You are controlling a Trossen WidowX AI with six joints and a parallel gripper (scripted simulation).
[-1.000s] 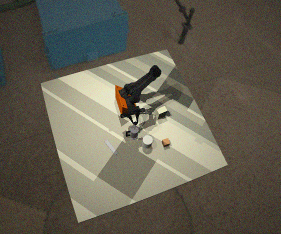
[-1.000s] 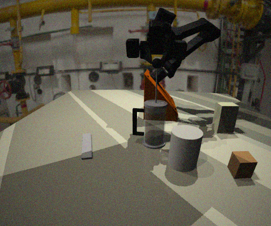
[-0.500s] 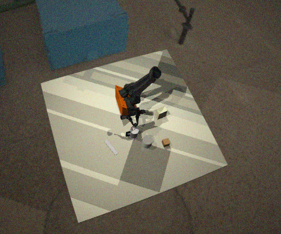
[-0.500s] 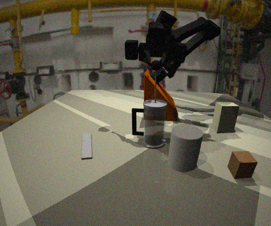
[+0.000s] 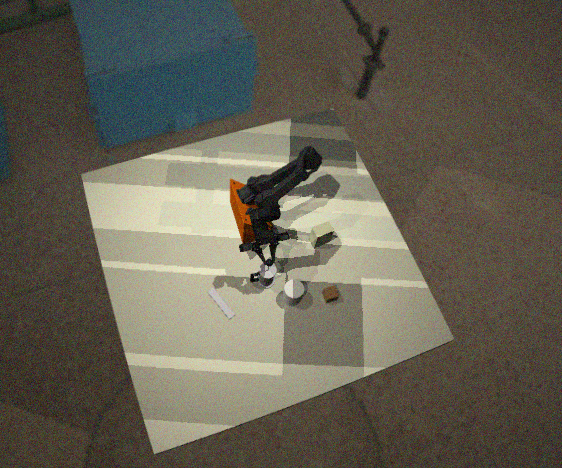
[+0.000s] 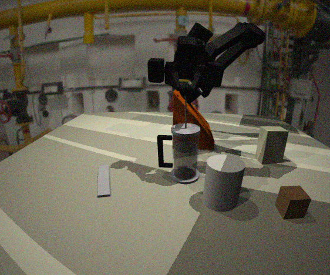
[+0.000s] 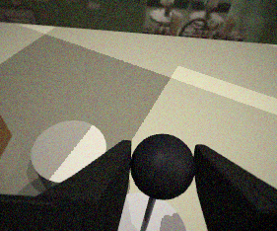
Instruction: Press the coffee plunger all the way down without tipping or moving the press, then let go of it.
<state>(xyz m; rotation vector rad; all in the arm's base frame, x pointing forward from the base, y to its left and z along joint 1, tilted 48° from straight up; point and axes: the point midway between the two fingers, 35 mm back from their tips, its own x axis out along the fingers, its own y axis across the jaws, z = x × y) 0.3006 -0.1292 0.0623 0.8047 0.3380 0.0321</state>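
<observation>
My gripper tip is now 11 cm above the coffee press, 2 cm past it and 1 cm to the left of it. Also, from my gripper tip: brown cube (22 cm to the left, 20 cm below, 15 cm ahead).
</observation>
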